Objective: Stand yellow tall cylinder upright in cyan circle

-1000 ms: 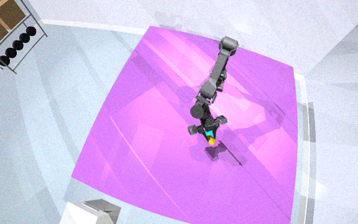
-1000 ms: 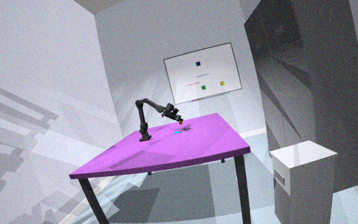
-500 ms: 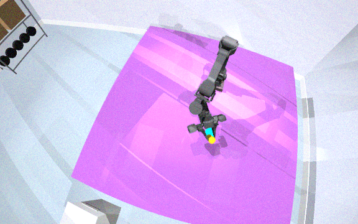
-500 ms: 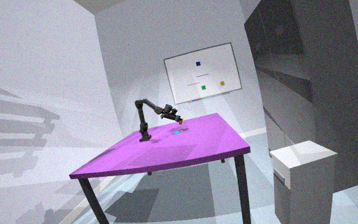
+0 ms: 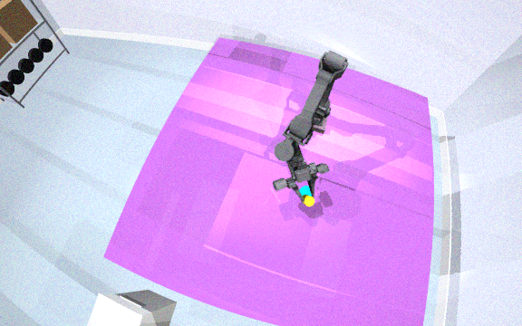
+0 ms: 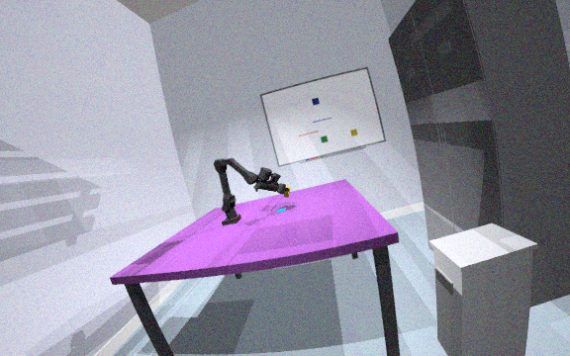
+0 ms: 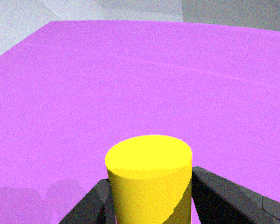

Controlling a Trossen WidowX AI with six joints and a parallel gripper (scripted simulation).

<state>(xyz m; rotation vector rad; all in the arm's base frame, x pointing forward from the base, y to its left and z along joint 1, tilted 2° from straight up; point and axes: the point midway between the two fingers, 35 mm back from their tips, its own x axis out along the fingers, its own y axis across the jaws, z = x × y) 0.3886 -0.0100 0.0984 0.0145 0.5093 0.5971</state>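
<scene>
The cyan circle is 7 cm behind my gripper tip, 1 cm to the left of it and 13 cm below it. The rest, counted from my gripper tip: yellow tall cylinder (1 cm behind, 2 cm below).
</scene>
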